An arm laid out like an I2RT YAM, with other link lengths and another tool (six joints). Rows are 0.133 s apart.
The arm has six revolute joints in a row. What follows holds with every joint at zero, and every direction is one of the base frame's. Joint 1 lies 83.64 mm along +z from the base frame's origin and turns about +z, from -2.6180 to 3.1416 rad. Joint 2 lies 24.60 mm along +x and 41.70 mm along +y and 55.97 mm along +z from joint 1 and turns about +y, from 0.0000 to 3.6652 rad. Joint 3 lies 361.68 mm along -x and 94.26 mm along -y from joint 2 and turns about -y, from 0.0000 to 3.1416 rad. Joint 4 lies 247.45 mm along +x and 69.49 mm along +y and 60.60 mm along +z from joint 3 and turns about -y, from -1.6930 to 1.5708 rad. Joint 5 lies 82.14 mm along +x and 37.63 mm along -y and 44.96 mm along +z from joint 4 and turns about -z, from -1.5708 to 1.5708 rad. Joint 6 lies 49.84 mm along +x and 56.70 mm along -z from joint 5 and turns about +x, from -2.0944 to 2.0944 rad. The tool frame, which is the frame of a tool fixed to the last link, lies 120.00 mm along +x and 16.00 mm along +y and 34.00 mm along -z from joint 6; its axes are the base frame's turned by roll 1.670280, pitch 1.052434 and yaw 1.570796 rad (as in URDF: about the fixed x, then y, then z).
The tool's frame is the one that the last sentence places.
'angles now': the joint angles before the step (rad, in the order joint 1, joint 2, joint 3, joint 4, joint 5, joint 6). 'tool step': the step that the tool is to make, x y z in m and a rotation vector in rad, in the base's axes. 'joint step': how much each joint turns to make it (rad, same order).
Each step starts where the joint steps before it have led.
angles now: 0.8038 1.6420 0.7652 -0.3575 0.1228 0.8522
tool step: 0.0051 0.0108 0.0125 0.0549 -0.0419 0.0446
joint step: 0.0006 -0.0277 0.0051 0.0401 -0.0234 -0.0383
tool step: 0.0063 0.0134 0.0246 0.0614 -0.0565 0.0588
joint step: 0.0025 -0.0433 0.0340 0.0104 -0.0262 -0.0500
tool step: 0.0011 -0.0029 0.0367 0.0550 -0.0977 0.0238
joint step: 0.0013 -0.1097 0.0112 -0.0107 0.0159 -0.0363
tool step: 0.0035 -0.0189 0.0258 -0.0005 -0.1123 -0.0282
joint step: -0.0043 -0.1041 -0.0100 -0.0128 0.0793 -0.0303
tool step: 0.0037 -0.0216 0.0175 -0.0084 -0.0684 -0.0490
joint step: -0.0228 -0.0757 -0.0021 -0.0284 0.0585 -0.0161
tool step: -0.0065 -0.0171 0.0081 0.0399 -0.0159 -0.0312
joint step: -0.0341 -0.0760 -0.0314 -0.0077 -0.0150 0.0103
